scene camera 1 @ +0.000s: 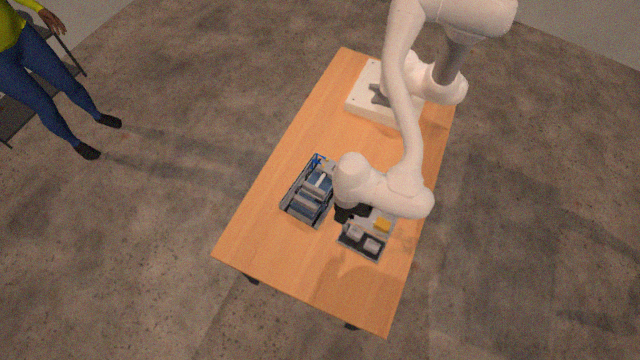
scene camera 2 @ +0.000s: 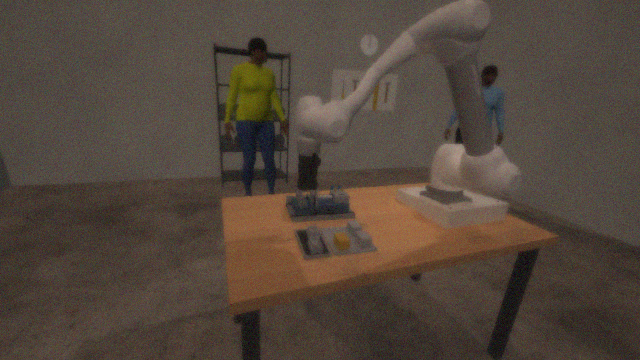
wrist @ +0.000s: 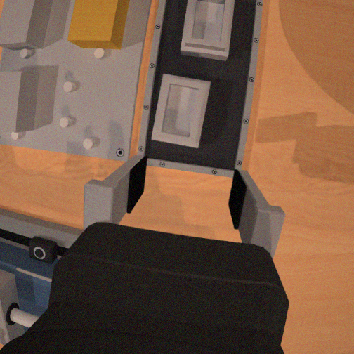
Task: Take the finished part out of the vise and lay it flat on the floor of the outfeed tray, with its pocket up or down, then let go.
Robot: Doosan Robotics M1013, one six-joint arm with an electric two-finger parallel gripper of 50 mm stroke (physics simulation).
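Places are measured from the arm's base along level axes (x right, y ahead, z up), in metres.
Pixels of known places: gripper, fingertip midpoint: [scene camera 1: 347, 223] [scene camera 2: 308, 206]; arm's base, origin of the base link: [scene camera 2: 444, 197].
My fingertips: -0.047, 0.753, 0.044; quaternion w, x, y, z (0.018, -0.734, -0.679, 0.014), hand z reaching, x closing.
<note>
For each thing: its top centre in the pictures, then the offset to it from my fingertips, as dx, dy, dz.
- blue vise, middle of its top: [scene camera 1: 316, 181] [scene camera 2: 320, 192] +0.185, -0.123, -0.021
- yellow block, middle of its top: [scene camera 2: 341, 237] [scene camera 1: 383, 223] -0.132, -0.094, -0.076
The outfeed tray [scene camera 1: 349, 242] [wrist: 247, 102] has a dark floor and a grey rim. Two light grey parts lie flat in it with pockets up: one [scene camera 1: 354, 231] [wrist: 181, 111] at the gripper's end, the other [scene camera 1: 371, 244] [wrist: 208, 22] farther along. They are apart. My gripper [wrist: 188, 180] is open with nothing between its fingers. In the wrist view the fingers show beyond the tray's near end, over table top, clear of both parts. In scene camera 2 the gripper [scene camera 2: 307, 191] is above the tray's level. The blue vise [scene camera 1: 306, 200] [scene camera 2: 325, 205] [wrist: 30, 282] stands beside; whether its jaws hold anything is unclear.
A grey plate with white pegs [wrist: 105, 95] lies beside the tray, carrying a yellow block [scene camera 1: 382, 224] [scene camera 2: 342, 241] [wrist: 98, 22] and grey blocks [wrist: 27, 100]. The white robot base plinth [scene camera 1: 367, 107] [scene camera 2: 465, 212] is at the table's other end. People stand beyond the table.
</note>
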